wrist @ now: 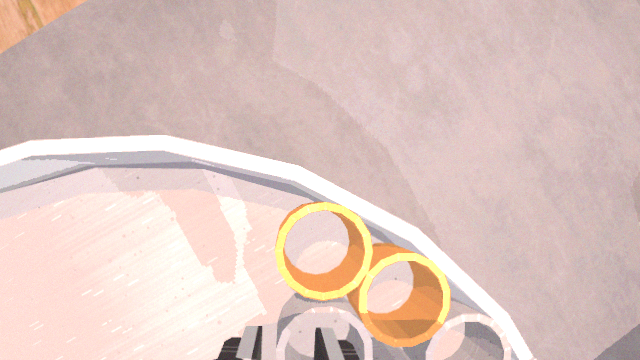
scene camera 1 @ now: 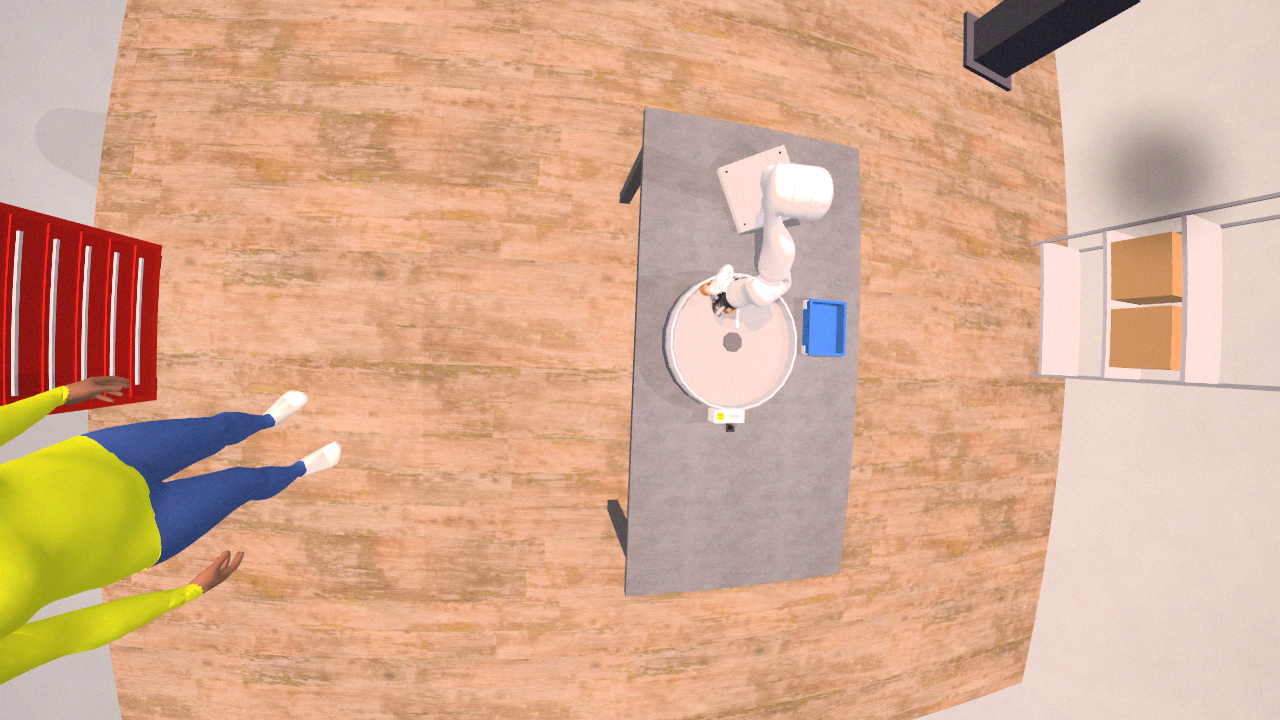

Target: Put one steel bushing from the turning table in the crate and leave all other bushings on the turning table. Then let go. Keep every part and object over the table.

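Frame: origin at the arm's base, x back, y right, z up, level; centimetres.
Seen in the pictures: gripper, between the fingertips: [wrist: 288, 350] [scene camera 1: 717, 300].
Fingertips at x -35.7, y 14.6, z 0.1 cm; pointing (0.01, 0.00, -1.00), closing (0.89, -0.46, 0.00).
Note:
Pixels of each thing's top centre, then the offset from my fingertips to it. "pt": a spot on its surface instead. Level surfaces: height alone.
- white round turning table, centre of its top: [scene camera 1: 733, 342] dx -11.4, dy -8.4, dz -2.4 cm
- grey steel bushing, centre of its top: [wrist: 325, 354] dx +1.3, dy -0.6, dz +0.6 cm
- blue crate, centre of its top: [scene camera 1: 828, 327] dx -0.3, dy -42.7, dz -3.5 cm
- white control box, a spot on its surface: [scene camera 1: 733, 415] pt dx -34.1, dy -12.7, dz -2.7 cm
- grey table, height of its surface: dz -8.5 cm
The white round turning table [scene camera 1: 733, 385] [wrist: 125, 250] has a raised rim. In the wrist view, two orange-yellow bushings, one [wrist: 322, 291] and another [wrist: 427, 295], stand upright near its rim. A grey steel bushing [wrist: 327, 311] stands upright below the first, cut by the view's bottom edge. Another steel bushing [wrist: 470, 318] shows at the lower right by the rim. My gripper [wrist: 288, 342] [scene camera 1: 721, 306] is partly open with nothing held; one fingertip appears left of the nearer steel bushing, the other over its opening. Fingertip height is unclear. The blue crate [scene camera 1: 844, 329] stands right of the turning table.
A white control box [scene camera 1: 733, 415] with a yellow label adjoins the turning table's rim. The arm's pale base plate [scene camera 1: 739, 192] lies on the grey table [scene camera 1: 733, 519]. The arm reaches over the turning table and hides part of the bushing group. A person [scene camera 1: 80, 528] is far left.

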